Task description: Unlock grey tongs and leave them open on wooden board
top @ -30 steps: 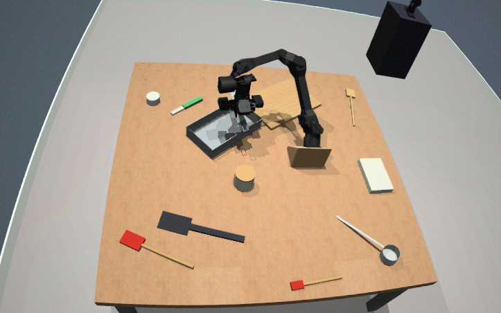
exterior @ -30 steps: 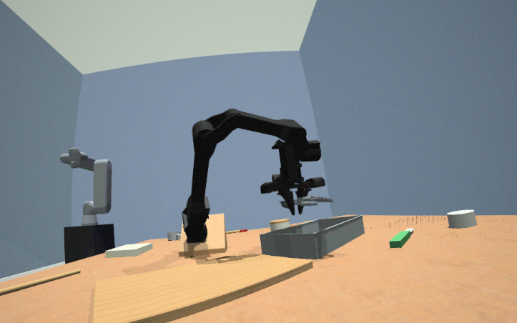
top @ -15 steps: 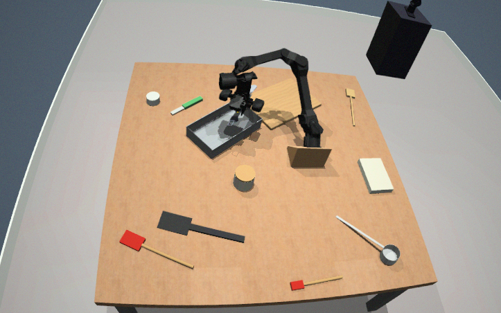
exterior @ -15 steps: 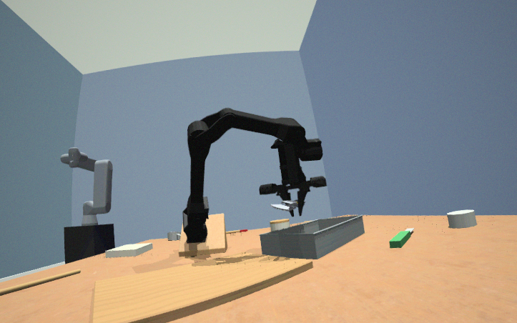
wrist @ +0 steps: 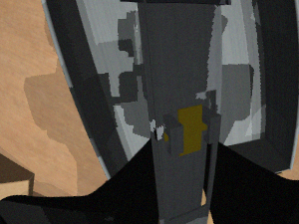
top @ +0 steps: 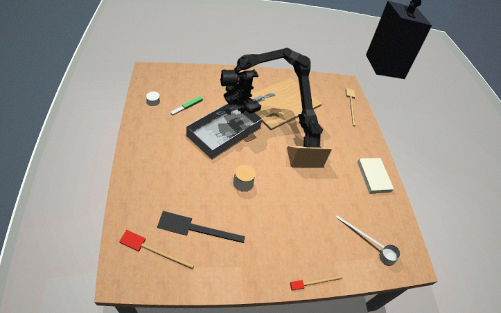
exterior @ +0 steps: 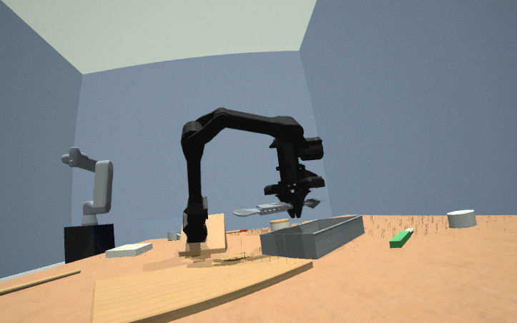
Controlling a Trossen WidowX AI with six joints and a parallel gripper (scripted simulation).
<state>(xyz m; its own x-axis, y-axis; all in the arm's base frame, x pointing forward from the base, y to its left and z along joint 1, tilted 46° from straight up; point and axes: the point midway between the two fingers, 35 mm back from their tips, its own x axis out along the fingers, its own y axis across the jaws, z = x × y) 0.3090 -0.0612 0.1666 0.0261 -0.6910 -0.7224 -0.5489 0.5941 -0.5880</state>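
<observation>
The yellow lock piece lies 20 mm ahead of my gripper tip, 10 mm to the left of it and 40 mm above it. Also, from my gripper tip: wooden board: 230 mm behind, 190 mm to the right, 80 mm below; then grey roasting tin: 70 mm ahead, 40 mm to the left, 60 mm below; then green-handled tool: 250 mm ahead, 110 mm to the right, 80 mm below.
</observation>
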